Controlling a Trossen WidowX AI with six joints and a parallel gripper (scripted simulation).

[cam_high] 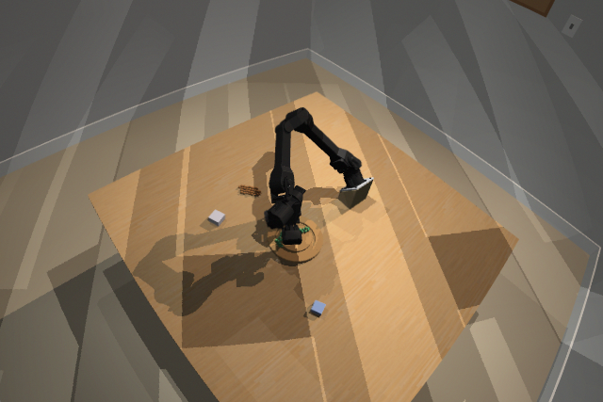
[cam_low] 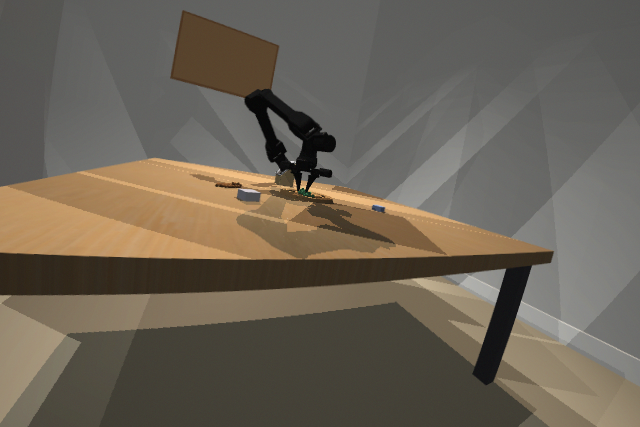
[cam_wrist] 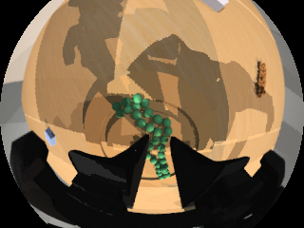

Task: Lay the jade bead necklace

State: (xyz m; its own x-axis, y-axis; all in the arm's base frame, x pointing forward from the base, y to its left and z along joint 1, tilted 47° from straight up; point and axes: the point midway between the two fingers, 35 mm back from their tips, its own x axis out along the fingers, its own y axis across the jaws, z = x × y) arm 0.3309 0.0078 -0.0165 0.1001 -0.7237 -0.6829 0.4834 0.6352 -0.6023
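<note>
The round wooden bead board is 2 cm behind my gripper tip, 2 cm to the left of it and 1 cm below it. Round my gripper tip: blue block (8 cm ahead, 28 cm to the left, 1 cm below); pale grey block (19 cm ahead, 19 cm to the right).
</note>
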